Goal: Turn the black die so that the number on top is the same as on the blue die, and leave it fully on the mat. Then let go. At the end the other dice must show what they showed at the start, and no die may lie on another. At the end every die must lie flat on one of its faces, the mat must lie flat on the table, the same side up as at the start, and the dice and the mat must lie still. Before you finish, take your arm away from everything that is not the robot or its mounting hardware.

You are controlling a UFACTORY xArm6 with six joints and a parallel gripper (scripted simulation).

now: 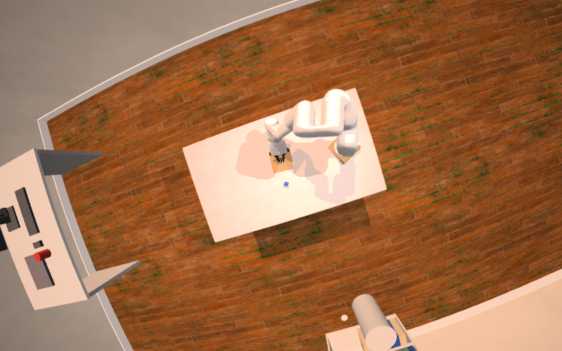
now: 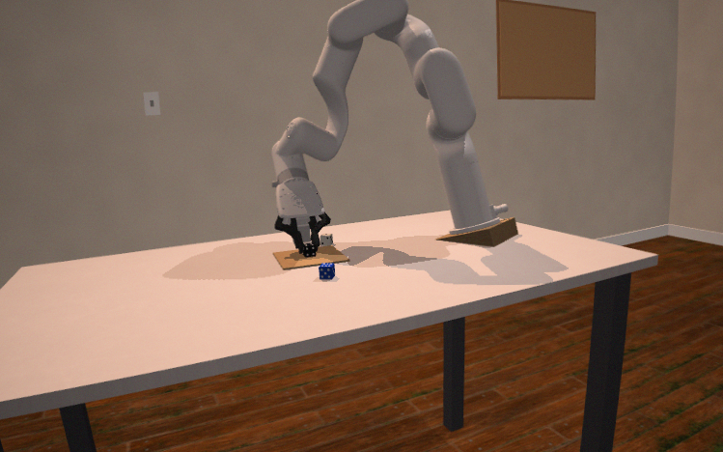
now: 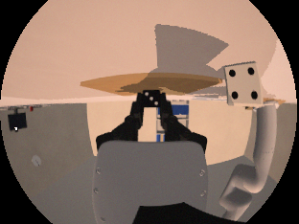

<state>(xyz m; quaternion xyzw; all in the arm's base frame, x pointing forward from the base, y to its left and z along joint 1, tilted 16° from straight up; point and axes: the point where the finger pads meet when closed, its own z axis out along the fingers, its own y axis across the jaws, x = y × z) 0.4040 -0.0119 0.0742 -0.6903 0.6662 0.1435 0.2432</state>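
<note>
The black die is 20 mm below my hand and 10 mm to the left of it. The rest, counted from my hand: blue die: 170 mm to the left, 20 mm below, 10 mm ahead; then mat: 30 mm below, 20 mm to the left; then white die: 80 mm to the right, 70 mm behind, 20 mm below.
</note>
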